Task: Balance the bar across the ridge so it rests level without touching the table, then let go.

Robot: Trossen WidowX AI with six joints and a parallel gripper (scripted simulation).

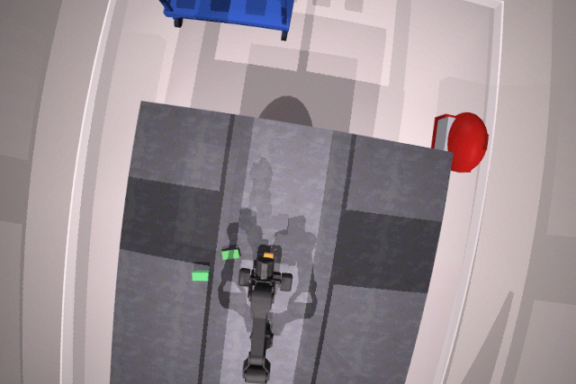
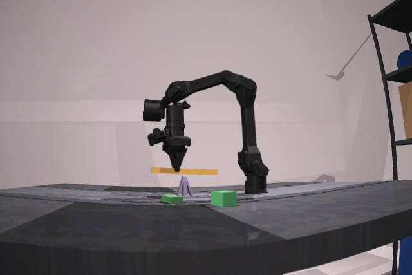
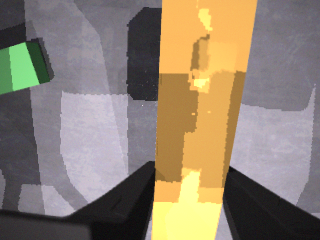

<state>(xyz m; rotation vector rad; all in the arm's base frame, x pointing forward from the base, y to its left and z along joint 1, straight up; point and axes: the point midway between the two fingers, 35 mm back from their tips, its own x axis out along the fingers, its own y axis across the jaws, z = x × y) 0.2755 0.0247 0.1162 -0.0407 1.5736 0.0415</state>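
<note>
Right now my gripper tip is 30 mm past the bar.
</note>
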